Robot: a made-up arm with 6 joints.
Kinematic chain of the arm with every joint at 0, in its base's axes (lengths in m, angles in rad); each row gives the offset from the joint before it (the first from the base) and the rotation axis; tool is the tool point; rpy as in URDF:
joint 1: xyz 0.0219 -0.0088 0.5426 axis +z
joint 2: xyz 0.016 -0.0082 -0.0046 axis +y
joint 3: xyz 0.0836 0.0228 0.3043 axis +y
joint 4: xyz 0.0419 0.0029 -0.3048 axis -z
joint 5: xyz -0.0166 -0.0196 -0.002 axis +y
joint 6: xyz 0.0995 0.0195 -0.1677 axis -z
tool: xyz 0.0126 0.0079 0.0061 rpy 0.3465 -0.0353 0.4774
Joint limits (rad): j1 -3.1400..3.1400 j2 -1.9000..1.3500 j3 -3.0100..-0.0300 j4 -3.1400..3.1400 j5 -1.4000..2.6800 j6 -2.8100..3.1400
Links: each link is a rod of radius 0.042 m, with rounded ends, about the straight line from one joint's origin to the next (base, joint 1, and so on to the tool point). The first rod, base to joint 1, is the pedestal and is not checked.
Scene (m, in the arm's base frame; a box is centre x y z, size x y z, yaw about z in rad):
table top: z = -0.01
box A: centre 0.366 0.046 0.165 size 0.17 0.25 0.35 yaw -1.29
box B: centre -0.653 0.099 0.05 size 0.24 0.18 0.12 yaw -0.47
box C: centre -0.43 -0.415 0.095 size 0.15 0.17 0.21 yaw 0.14
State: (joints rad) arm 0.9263 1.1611 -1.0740 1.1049 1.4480 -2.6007
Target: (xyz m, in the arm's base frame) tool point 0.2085 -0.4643 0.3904
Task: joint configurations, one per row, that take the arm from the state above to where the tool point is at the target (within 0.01 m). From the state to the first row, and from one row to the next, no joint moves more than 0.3 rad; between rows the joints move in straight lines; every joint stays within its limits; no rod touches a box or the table.
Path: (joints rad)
1: 0.7022 0.9512 -1.2331 1.2825 1.4022 -2.4702
2: 0.4781 0.7414 -1.3921 1.4601 1.3563 -2.3398
3: 0.2540 0.5315 -1.5512 1.6377 1.3105 -2.2093
4: 0.0299 0.3216 -1.7103 1.8153 1.2646 -2.0788
5: -0.2507 0.3559 -1.6146 1.5743 1.2485 -2.1940
6: -0.5313 0.3901 -1.5190 1.3332 1.2324 -2.3092
7: -0.8119 0.4243 -1.4233 1.0921 1.2162 -2.4243
8: -1.0924 0.4586 -1.3276 0.8510 1.2001 -2.5395
9: -1.3730 0.4928 -1.2320 0.6099 1.1840 -2.6546

